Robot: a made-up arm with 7 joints. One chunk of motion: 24 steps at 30 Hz.
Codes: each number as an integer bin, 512 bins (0 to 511) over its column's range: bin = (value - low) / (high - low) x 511, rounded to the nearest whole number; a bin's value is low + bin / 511 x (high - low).
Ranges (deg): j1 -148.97..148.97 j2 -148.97..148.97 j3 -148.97..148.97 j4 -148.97..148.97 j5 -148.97..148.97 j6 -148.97..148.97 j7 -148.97..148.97
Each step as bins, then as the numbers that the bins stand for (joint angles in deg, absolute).
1 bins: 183 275 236 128 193 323 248
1 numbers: -42.27 11.37 -11.37 -74.34 -36.44 39.36 -4.37
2 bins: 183 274 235 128 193 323 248
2 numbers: -42.27 10.79 -11.95 -74.34 -36.44 39.36 -4.37
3 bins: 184 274 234 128 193 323 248
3 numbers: -41.69 10.79 -12.54 -74.34 -36.44 39.36 -4.37
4 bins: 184 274 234 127 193 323 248
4 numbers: -41.69 10.79 -12.54 -74.92 -36.44 39.36 -4.37
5 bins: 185 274 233 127 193 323 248
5 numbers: -41.11 10.79 -13.12 -74.92 -36.44 39.36 -4.37
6 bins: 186 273 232 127 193 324 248
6 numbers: -40.52 10.20 -13.70 -74.92 -36.44 39.94 -4.37
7 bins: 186 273 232 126 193 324 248
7 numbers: -40.52 10.20 -13.70 -75.51 -36.44 39.94 -4.37
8 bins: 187 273 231 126 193 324 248
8 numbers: -39.94 10.20 -14.28 -75.51 -36.44 39.94 -4.37
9 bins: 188 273 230 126 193 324 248
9 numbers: -39.36 10.20 -14.87 -75.51 -36.44 39.94 -4.37
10 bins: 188 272 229 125 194 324 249
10 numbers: -39.36 9.62 -15.45 -76.09 -35.86 39.94 -3.79
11 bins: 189 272 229 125 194 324 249
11 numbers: -38.77 9.62 -15.45 -76.09 -35.86 39.94 -3.79
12 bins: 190 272 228 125 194 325 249
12 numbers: -38.19 9.62 -16.03 -76.09 -35.86 40.52 -3.79
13 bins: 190 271 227 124 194 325 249
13 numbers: -38.19 9.04 -16.62 -76.67 -35.86 40.52 -3.79
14 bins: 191 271 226 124 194 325 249
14 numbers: -37.61 9.04 -17.20 -76.67 -35.86 40.52 -3.79
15 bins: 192 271 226 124 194 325 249
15 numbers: -37.02 9.04 -17.20 -76.67 -35.86 40.52 -3.79
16 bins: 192 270 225 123 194 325 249
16 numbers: -37.02 8.45 -17.78 -77.25 -35.86 40.52 -3.79
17 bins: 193 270 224 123 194 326 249
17 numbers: -36.44 8.45 -18.37 -77.25 -35.86 41.11 -3.79
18 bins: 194 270 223 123 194 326 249
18 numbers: -35.86 8.45 -18.95 -77.25 -35.86 41.11 -3.79
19 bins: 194 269 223 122 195 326 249
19 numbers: -35.86 7.87 -18.95 -77.84 -35.27 41.11 -3.79
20 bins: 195 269 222 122 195 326 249
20 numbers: -35.27 7.87 -19.53 -77.84 -35.27 41.11 -3.79
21 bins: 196 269 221 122 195 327 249
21 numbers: -34.69 7.87 -20.12 -77.84 -35.27 41.69 -3.79
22 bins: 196 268 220 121 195 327 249
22 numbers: -34.69 7.29 -20.70 -78.42 -35.27 41.69 -3.79
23 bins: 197 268 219 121 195 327 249
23 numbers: -34.11 7.29 -21.28 -78.42 -35.27 41.69 -3.79
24 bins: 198 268 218 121 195 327 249
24 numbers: -33.53 7.29 -21.86 -78.42 -35.27 41.69 -3.79
